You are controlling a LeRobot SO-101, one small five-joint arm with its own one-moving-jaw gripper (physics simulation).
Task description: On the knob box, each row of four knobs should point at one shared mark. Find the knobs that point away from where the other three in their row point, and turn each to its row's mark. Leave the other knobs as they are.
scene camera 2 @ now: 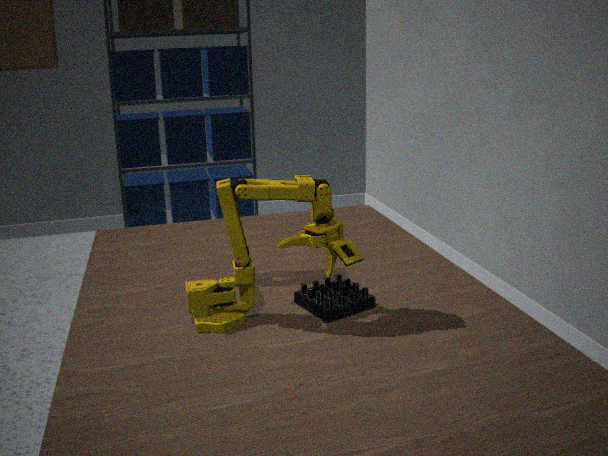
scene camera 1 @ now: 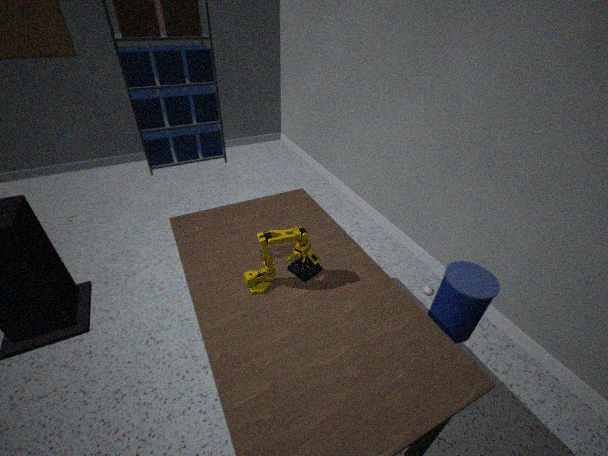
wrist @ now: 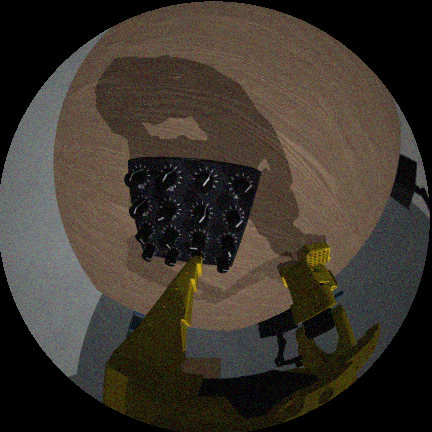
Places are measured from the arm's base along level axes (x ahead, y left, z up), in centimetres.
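Pixels of known places: hand at its tool point: [scene camera 2: 327, 274] [scene camera 1: 303, 261] [wrist: 201, 262]; arm's base at its link origin: [scene camera 2: 228, 318] [scene camera 1: 262, 283] [wrist: 298, 260].
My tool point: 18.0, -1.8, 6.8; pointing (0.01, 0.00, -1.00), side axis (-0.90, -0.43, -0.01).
Note:
Ahead of a thing's pixels: the offset from my tool point to its top centre, as dx, dy, dz. Level surfaces: height alone.
The black knob box {+1.6, +1.1, -3.0} [scene camera 1: 305, 272] [scene camera 2: 328, 314] [wrist: 186, 195] lies on the table with its knobs up. In the wrist view, pale pointer lines show on the upper rows. The top row's lines slant alike. In the second row, the second knob {+3.3, +0.3, -3.0} [wrist: 168, 209] has a flatter line at its lower left, while its neighbours' lines slant more steeply. Pointers in the lowest row are foreshortened or hidden. My gripper [scene camera 1: 296, 260] [scene camera 2: 303, 261] [wrist: 288, 292] is wide open and empty. Its fixed jaw points down just above the box, its tip overlapping the lowest row's third knob in the wrist view.
The brown wooden table {dz -6.8} [scene camera 1: 320, 345] [scene camera 2: 300, 390] [wrist: 320, 125] carries the arm and the box. The yellow arm base [scene camera 1: 259, 286] [scene camera 2: 220, 320] stands left of the box. A blue cylinder [scene camera 1: 462, 302] stands beyond the table's right edge. A shelf rack [scene camera 1: 216, 75] [scene camera 2: 252, 125] stands behind.

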